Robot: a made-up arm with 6 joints. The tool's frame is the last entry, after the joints. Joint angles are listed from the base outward. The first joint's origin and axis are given. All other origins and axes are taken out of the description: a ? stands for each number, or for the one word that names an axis. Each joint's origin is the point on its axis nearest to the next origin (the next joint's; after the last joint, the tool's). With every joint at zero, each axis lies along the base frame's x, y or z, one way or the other. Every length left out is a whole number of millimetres.
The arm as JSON. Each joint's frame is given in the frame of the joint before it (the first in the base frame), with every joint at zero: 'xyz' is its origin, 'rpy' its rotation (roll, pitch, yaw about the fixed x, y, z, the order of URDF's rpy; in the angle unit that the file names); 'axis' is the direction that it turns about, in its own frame. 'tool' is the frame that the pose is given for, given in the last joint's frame.
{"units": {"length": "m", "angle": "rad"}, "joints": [
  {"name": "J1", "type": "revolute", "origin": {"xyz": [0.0, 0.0, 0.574], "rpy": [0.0, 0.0, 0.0]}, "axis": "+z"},
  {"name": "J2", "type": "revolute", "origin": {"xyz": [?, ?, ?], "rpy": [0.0, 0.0, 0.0]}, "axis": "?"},
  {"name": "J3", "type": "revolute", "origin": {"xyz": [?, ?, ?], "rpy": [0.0, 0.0, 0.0]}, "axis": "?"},
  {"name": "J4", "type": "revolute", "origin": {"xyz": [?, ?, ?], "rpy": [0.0, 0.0, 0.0]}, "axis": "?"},
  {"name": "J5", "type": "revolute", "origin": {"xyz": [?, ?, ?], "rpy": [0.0, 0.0, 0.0]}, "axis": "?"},
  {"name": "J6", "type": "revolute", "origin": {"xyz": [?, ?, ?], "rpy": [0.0, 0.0, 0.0]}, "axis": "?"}
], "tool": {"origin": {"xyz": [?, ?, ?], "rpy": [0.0, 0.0, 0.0]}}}
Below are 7 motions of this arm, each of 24 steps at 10 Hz.
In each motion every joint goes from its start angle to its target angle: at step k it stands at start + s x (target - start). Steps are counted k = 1, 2, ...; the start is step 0. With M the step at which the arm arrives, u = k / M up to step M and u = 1 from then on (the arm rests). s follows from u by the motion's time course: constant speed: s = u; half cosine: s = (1 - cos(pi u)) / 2; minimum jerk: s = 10 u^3 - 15 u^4 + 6 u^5.
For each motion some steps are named. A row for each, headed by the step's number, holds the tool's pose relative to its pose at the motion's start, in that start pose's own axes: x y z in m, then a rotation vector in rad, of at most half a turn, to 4 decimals.
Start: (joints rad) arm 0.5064 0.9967 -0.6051 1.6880 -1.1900 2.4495
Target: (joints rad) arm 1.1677 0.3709 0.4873 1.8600 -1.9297 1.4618
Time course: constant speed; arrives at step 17
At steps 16, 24:
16: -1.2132 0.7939 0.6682 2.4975 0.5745 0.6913
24: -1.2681 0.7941 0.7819 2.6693 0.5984 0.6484

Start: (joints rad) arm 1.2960 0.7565 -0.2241 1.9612 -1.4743 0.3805
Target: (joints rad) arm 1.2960 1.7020 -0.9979 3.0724 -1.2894 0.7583
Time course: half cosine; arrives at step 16
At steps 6, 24:
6: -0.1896 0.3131 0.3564 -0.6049 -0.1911 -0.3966
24: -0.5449 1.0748 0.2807 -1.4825 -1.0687 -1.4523

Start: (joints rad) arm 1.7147 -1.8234 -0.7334 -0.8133 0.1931 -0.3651
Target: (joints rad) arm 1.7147 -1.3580 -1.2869 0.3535 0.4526 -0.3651
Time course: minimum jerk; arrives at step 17
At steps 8, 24:
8: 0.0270 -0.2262 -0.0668 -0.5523 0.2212 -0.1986
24: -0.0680 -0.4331 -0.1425 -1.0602 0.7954 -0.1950

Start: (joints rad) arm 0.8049 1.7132 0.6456 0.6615 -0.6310 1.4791
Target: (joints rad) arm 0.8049 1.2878 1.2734 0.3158 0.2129 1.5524
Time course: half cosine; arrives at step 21
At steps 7, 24:
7: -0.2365 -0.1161 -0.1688 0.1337 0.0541 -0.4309
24: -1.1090 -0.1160 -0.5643 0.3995 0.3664 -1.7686

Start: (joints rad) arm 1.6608 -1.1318 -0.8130 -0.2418 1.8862 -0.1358
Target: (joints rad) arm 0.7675 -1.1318 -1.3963 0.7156 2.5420 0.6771
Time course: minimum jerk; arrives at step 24
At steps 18, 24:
18: -0.2740 -0.0283 0.2664 -0.7664 -0.1221 1.1117
24: -0.3088 -0.0204 0.2990 -0.8058 -0.1284 1.1935

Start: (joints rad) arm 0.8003 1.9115 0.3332 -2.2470 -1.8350 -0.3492
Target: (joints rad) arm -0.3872 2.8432 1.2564 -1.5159 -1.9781 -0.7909
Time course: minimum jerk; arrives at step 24
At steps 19, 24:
19: -0.7771 -0.2356 0.5035 0.2777 0.3357 0.2724
24: -0.7743 -0.2830 0.5423 0.2936 0.3629 0.2854

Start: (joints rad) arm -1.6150 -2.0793 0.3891 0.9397 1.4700 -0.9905
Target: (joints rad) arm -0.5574 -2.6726 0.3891 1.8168 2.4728 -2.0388
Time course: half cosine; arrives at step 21
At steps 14, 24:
14: -0.7566 0.2836 1.0690 0.2613 0.3819 0.2375
24: -0.9237 0.5896 1.3011 0.5231 0.6113 0.1079

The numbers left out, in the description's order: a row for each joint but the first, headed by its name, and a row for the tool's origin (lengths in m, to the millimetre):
J2: xyz 0.0 0.0 0.0, axis +y
J3: xyz 0.0 0.0 0.959, axis -y
J4: xyz 0.91 0.0 0.0, axis -x
J5: xyz 0.0 -0.113 0.0, axis -y
J6: xyz 0.0 0.0 0.0, axis -x
tool: xyz 0.0 0.0 0.0

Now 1 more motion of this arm.
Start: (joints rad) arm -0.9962 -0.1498 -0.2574 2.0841 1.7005 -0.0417
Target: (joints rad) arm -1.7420 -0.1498 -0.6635 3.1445 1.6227 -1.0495
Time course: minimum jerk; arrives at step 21
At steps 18, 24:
18: -0.1082 0.6053 0.1505 1.8190 0.4891 0.6002
24: -0.1068 0.6181 0.1590 1.8593 0.4978 0.6129

